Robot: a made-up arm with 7 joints.
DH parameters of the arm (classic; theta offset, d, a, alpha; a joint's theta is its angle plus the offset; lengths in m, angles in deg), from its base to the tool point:
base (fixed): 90 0.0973 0 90
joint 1: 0 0.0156 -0.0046 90
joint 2: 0 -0.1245 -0.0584 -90
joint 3: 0 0.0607 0.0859 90
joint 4: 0 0.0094 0.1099 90
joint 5: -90 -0.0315 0.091 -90
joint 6: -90 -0.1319 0.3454 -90
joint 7: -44.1 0 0.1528 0
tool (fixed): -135.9 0.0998 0 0
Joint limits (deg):
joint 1: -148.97..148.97
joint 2: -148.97..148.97
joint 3: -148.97..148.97
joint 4: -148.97..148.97
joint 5: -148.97..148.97
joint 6: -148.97..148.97
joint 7: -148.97..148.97
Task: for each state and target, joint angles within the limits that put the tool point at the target. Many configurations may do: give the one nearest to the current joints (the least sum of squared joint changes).
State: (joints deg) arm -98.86 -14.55 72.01 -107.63 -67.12 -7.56 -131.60
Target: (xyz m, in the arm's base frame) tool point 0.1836 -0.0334 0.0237
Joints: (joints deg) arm -112.72 -16.39 59.73 -107.02 -79.46 -9.30 -148.97
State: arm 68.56 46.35 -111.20 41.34 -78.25 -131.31 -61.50
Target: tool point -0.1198 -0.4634 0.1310
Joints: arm 13.94 78.33 -130.28 57.39 -49.28 -132.49 -52.30
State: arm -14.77 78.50 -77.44 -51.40 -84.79 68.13 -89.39
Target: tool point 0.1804 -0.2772 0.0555
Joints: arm 8.29 64.79 -78.61 -71.10 -76.44 91.11 -81.88
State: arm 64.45 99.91 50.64 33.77 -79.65 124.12 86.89
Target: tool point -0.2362 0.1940 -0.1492
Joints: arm 65.87 101.10 47.75 33.38 -78.00 124.79 85.20
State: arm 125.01 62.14 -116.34 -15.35 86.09 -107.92 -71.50
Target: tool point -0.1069 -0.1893 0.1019
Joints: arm 103.70 78.28 -121.98 -12.22 76.81 -73.42 -51.80
